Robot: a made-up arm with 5 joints. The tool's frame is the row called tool.
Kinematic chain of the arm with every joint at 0, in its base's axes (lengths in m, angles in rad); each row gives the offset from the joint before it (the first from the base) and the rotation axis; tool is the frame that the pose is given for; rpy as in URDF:
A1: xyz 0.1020 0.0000 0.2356 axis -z
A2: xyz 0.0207 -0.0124 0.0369 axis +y
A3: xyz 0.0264 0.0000 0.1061 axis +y
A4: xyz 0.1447 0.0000 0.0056 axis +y
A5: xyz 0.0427 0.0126 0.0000 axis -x
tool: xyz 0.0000 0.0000 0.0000 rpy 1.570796 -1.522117 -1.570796
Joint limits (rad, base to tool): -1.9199..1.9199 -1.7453..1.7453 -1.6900..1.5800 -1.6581..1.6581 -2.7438..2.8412
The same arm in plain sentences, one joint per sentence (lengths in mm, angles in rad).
The arm has five revolute joints in a row. What follows holds with every joint at zero, and every direction is one of the base frame's. Joint 1 lies 102.0 mm along +x and 235.6 mm along +z from the base frame's origin and turns about -z, from -1.9199 to 1.9199 rad. Joint 2 lies 20.7 mm along +x and 12.4 mm along -y and 36.9 mm along +z from joint 1 and turns about +y, from -1.7453 to 1.7453 rad. Joint 3 lies 26.4 mm along +x and 106.1 mm along +z from joint 2 and turns about +y, from -1.6900 to 1.5800 rad. Joint 4 lies 144.7 mm along +x and 5.6 mm along +z from joint 3 and turns about +y, from -1.6581 to 1.6581 rad. Joint 5 lies 42.7 mm along +x and 12.6 mm along +y from joint 4 and turns about -x, from -2.7438 to 2.8412 rad. The tool frame, which is the frame that the pose is given for, lies at the same point as joint 5; its axes are the base frame's turned by roll 1.5708, pitch -1.5221 and yaw -1.5708 rad (as in URDF: about the fixed x, then y, then z).
